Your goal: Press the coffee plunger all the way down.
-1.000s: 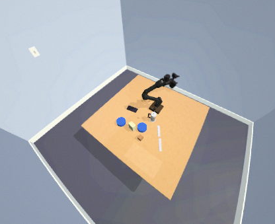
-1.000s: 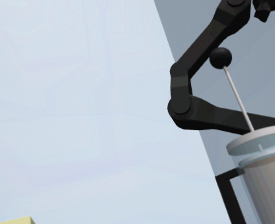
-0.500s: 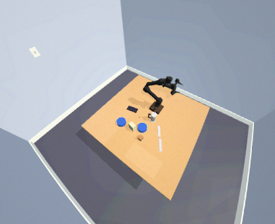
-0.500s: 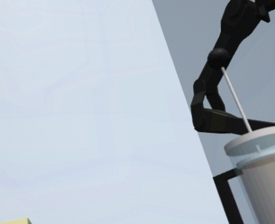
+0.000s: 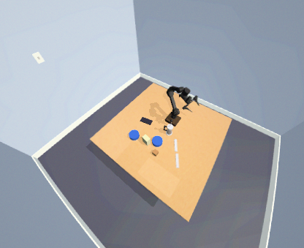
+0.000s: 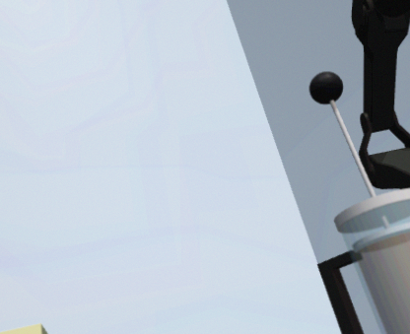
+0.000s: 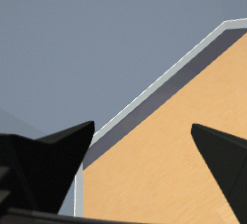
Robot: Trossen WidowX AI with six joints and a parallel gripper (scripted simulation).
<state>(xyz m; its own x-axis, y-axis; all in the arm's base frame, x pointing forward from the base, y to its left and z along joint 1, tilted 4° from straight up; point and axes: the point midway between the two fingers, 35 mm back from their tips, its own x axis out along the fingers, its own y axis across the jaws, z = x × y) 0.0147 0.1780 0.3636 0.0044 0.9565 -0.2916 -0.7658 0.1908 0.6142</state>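
My gripper tip is now 21 cm short of the coffee press, 14 cm to the left of it and 25 cm above it. Also, from my gripper tip: brown cube (51 cm ahead, 6 cm to the right, 35 cm below).
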